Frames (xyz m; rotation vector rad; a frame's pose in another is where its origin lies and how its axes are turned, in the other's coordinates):
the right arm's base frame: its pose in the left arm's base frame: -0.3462 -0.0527 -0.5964 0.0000 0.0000 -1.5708
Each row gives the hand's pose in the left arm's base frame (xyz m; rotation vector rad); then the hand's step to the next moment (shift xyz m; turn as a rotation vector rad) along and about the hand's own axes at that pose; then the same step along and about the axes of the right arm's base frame.
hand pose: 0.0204 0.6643 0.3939 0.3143 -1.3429 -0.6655
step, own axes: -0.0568 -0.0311 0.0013 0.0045 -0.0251 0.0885
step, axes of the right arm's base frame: -0.0105 -0.0139 -0.0624 0.0080 -0.0913 0.0088
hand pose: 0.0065 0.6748 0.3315 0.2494 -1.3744 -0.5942
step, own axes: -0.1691 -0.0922 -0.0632 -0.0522 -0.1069 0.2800
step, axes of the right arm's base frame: -0.0026 0.0247 -0.2012 0.0128 -0.3010 -0.0420
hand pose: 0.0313 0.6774 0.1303 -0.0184 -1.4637 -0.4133
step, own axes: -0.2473 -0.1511 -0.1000 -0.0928 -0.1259 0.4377
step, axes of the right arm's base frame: 0.1022 0.0408 -0.2862 -0.0212 -0.4595 -0.0668
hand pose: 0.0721 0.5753 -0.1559 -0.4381 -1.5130 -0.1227
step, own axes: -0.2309 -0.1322 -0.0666 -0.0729 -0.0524 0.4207
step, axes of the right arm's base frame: 0.1885 0.0008 -0.1992 -0.0863 -0.4168 -0.0621
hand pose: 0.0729 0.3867 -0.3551 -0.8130 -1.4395 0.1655
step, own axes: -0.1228 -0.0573 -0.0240 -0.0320 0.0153 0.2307
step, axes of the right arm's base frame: 0.1201 -0.0198 -0.0642 -0.0839 -0.2112 -0.0532
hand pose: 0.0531 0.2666 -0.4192 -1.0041 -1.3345 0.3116
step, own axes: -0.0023 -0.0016 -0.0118 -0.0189 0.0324 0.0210
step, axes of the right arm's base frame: 0.0075 0.0095 0.0007 -0.0140 -0.0129 -0.0386
